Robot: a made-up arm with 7 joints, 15 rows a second.
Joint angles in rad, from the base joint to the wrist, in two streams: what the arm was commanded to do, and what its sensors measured. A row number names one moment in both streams.
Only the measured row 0 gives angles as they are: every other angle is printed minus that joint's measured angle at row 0.
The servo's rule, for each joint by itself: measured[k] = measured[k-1] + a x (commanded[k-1-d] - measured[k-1]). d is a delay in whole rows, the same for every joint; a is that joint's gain. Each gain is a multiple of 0.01, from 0.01 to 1. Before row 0 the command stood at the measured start. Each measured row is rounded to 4 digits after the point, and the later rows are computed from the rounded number. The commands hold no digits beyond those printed.
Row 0, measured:
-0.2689 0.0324 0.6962 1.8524 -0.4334 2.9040 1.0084
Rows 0 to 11, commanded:
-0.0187 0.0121 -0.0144 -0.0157 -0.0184 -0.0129 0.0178
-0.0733 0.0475 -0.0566 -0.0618 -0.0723 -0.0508 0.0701
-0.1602 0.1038 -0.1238 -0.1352 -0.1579 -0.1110 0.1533
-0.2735 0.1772 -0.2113 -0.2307 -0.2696 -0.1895 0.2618
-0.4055 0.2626 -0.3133 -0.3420 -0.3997 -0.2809 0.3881
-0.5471 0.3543 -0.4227 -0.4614 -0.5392 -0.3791 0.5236
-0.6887 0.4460 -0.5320 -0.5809 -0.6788 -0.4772 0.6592
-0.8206 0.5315 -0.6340 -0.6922 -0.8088 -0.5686 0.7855
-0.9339 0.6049 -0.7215 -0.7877 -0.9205 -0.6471 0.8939
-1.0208 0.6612 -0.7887 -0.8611 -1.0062 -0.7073 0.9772
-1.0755 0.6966 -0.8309 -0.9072 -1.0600 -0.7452 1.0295
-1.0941 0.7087 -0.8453 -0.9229 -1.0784 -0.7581 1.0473
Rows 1 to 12, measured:
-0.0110 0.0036 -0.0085 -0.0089 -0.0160 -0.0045 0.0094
-0.0478 0.0168 -0.0369 -0.0391 -0.0650 -0.0207 0.0416
-0.1141 0.0429 -0.0882 -0.0939 -0.1458 -0.0523 0.1008
-0.2081 0.0832 -0.1608 -0.1719 -0.2535 -0.1003 0.1861
-0.3246 0.1370 -0.2508 -0.2689 -0.3807 -0.1635 0.2932
-0.4559 0.2022 -0.3522 -0.3786 -0.5186 -0.2390 0.4153
-0.5933 0.2753 -0.4583 -0.4939 -0.6580 -0.3224 0.5446
-0.7274 0.3522 -0.5620 -0.6069 -0.7892 -0.4086 0.6723
-0.8492 0.4280 -0.6561 -0.7100 -0.9034 -0.4921 0.7897
-0.9504 0.4980 -0.7343 -0.7961 -0.9928 -0.5674 0.8891
-1.0242 0.5576 -0.7913 -0.8594 -1.0513 -0.6296 0.9635
-1.0654 0.6029 -0.8232 -0.8956 -1.0749 -0.6746 1.0079
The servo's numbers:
d 0
a 0.59 0.30 0.59 0.57 0.87 0.35 0.53

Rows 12 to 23, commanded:
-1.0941 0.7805 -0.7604 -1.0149 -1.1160 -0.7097 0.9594
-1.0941 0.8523 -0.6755 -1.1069 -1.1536 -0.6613 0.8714
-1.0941 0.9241 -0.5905 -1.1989 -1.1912 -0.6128 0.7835
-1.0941 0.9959 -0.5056 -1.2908 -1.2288 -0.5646 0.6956
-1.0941 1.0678 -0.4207 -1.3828 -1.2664 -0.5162 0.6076
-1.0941 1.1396 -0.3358 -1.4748 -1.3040 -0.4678 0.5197
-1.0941 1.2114 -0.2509 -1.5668 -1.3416 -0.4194 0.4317
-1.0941 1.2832 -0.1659 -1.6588 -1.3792 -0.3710 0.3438
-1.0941 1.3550 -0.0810 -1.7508 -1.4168 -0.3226 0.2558
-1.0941 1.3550 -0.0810 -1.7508 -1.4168 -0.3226 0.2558
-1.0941 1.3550 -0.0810 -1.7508 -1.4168 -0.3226 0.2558
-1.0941 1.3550 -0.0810 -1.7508 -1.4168 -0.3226 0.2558
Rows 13 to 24, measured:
-1.0823 0.6562 -0.7861 -0.9636 -1.1107 -0.6869 0.9822
-1.0893 0.7150 -0.7208 -1.0453 -1.1480 -0.6779 0.9235
-1.0921 0.7777 -0.6439 -1.1329 -1.1856 -0.6551 0.8493
-1.0933 0.8432 -0.5623 -1.2229 -1.2232 -0.6234 0.7678
-1.0938 0.9106 -0.4788 -1.3140 -1.2608 -0.5859 0.6829
-1.0940 0.9793 -0.3944 -1.4057 -1.2984 -0.5446 0.5964
-1.0941 1.0489 -0.3097 -1.4975 -1.3360 -0.5008 0.5091
-1.0941 1.1192 -0.2249 -1.5894 -1.3736 -0.4554 0.4215
-1.0941 1.1899 -0.1400 -1.6814 -1.4112 -0.4089 0.3337
-1.0941 1.2394 -0.1052 -1.7210 -1.4161 -0.3787 0.2924
-1.0941 1.2741 -0.0909 -1.7380 -1.4167 -0.3591 0.2730
-1.0941 1.2984 -0.0851 -1.7453 -1.4168 -0.3463 0.2639

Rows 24 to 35, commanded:
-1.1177 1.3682 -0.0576 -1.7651 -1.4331 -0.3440 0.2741
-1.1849 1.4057 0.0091 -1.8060 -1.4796 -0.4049 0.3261
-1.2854 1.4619 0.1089 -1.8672 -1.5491 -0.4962 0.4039
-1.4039 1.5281 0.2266 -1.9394 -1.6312 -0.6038 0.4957
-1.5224 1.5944 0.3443 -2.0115 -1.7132 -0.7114 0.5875
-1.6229 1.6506 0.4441 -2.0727 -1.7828 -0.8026 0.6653
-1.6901 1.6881 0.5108 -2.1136 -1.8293 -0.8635 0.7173
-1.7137 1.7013 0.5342 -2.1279 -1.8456 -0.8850 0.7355
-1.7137 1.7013 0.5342 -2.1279 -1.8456 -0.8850 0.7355
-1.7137 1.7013 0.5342 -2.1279 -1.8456 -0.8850 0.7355
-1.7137 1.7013 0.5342 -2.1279 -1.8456 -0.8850 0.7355
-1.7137 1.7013 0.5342 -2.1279 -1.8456 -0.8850 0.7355
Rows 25 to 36, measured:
-1.1080 1.3193 -0.0689 -1.7566 -1.4310 -0.3455 0.2693
-1.1534 1.3452 -0.0229 -1.7848 -1.4733 -0.3663 0.2994
-1.2313 1.3802 0.0549 -1.8318 -1.5392 -0.4118 0.3548
-1.3331 1.4246 0.1562 -1.8931 -1.6192 -0.4790 0.4295
-1.4448 1.4755 0.2672 -1.9606 -1.7010 -0.5603 0.5132
-1.5499 1.5280 0.3716 -2.0245 -1.7722 -0.6451 0.5938
-1.6326 1.5760 0.4537 -2.0753 -1.8219 -0.7215 0.6593
-1.6804 1.6136 0.5012 -2.1053 -1.8425 -0.7787 0.6997
-1.7000 1.6399 0.5207 -2.1182 -1.8452 -0.8159 0.7187
-1.7081 1.6583 0.5287 -2.1237 -1.8455 -0.8401 0.7276
-1.7114 1.6712 0.5319 -2.1261 -1.8456 -0.8558 0.7318
-1.7128 1.6802 0.5333 -2.1271 -1.8456 -0.8660 0.7338

